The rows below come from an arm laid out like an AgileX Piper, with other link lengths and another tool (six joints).
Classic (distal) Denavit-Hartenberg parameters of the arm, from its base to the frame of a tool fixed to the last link. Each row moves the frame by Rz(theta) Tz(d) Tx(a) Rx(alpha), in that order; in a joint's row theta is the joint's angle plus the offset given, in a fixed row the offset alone. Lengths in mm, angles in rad.
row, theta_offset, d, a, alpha
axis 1, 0, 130.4, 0, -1.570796
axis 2, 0.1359, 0, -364.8, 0
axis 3, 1.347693, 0, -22.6, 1.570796
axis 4, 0, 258.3, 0, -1.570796
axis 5, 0, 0, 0, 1.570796
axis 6, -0.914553, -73.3, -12.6, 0.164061
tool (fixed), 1.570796, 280.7, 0, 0
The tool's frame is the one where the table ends.
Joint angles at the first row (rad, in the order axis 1, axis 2, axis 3, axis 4, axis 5, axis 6):
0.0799, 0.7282, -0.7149, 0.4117, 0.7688, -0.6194
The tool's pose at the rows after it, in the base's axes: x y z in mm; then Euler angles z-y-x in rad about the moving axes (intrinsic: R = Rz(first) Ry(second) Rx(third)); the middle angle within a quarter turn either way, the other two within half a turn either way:
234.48 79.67 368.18 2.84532 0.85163 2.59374
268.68 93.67 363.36 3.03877 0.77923 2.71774
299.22 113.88 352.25 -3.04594 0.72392 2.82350
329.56 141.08 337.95 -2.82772 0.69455 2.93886
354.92 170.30 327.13 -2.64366 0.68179 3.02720
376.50 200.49 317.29 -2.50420 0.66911 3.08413
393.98 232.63 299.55 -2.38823 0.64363 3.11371
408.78 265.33 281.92 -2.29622 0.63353 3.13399
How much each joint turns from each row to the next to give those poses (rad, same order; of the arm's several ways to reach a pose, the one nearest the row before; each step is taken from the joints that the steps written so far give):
0.0000, 0.1634, -0.1157, -0.0230, 0.0811, -0.0927
0.0123, 0.1581, -0.1138, -0.0075, 0.0797, -0.0846
0.0480, 0.1422, -0.0930, -0.0272, 0.0409, -0.0794
0.0741, 0.1351, -0.0846, -0.0498, -0.0027, -0.0787
0.0662, 0.1124, -0.0813, -0.0364, -0.0135, -0.0709
0.0580, 0.1015, -0.0833, -0.0235, -0.0070, -0.0504
0.0527, 0.1041, -0.0739, -0.0085, -0.0041, -0.0507
0.0501, 0.0946, -0.0666, -0.0023, -0.0182, -0.0377

